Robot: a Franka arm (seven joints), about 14 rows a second.
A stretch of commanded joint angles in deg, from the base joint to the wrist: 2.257, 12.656, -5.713, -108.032, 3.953, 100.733, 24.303; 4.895, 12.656, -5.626, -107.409, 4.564, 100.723, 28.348; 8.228, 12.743, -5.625, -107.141, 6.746, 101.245, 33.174; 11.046, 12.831, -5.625, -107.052, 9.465, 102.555, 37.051; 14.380, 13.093, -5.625, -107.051, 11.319, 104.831, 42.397; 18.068, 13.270, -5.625, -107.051, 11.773, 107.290, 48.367; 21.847, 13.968, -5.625, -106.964, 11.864, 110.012, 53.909; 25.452, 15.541, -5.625, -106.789, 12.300, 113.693, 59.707; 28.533, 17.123, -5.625, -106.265, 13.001, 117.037, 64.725; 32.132, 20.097, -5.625, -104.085, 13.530, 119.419, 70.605; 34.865, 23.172, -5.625, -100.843, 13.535, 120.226, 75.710; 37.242, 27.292, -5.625, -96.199, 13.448, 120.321, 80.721; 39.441, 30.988, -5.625, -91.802, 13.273, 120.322, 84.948; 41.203, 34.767, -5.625, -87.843, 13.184, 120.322, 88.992; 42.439, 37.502, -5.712, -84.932, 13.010, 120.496, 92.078; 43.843, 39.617, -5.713, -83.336, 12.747, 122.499, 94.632; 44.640, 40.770, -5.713, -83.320, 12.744, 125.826, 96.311; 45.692, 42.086, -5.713, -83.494, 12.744, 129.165, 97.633
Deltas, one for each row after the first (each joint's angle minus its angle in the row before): 2.638, 0.000, 0.087, 0.623, 0.611, -0.010, 4.045; 3.333, 0.087, 0.001, 0.268, 2.182, 0.522, 4.826; 2.818, 0.088, 0.000, 0.089, 2.719, 1.310, 3.877; 3.334, 0.262, 0.000, 0.001, 1.854, 2.276, 5.346; 3.688, 0.177, 0.000, 0.000, 0.454, 2.459, 5.970; 3.779, 0.698, 0.000, 0.087, 0.091, 2.722, 5.542; 3.605, 1.573, 0.000, 0.175, 0.436, 3.681, 5.798; 3.081, 1.582, 0.000, 0.524, 0.701, 3.344, 5.018; 3.599, 2.974, 0.000, 2.180, 0.529, 2.382, 5.880; 2.733, 3.075, 0.000, 3.242, 0.005, 0.807, 5.105; 2.377, 4.120, 0.000, 4.644, -0.087, 0.095, 5.011; 2.199, 3.696, 0.000, 4.397, -0.175, 0.001, 4.227; 1.762, 3.779, 0.000, 3.959, -0.089, 0.000, 4.044; 1.236, 2.735, -0.087, 2.911, -0.174, 0.174, 3.086; 1.404, 2.115, -0.001, 1.596, -0.263, 2.003, 2.554; 0.797, 1.153, 0.000, 0.016, -0.003, 3.327, 1.679; 1.052, 1.316, 0.000, -0.174, 0.000, 3.339, 1.322
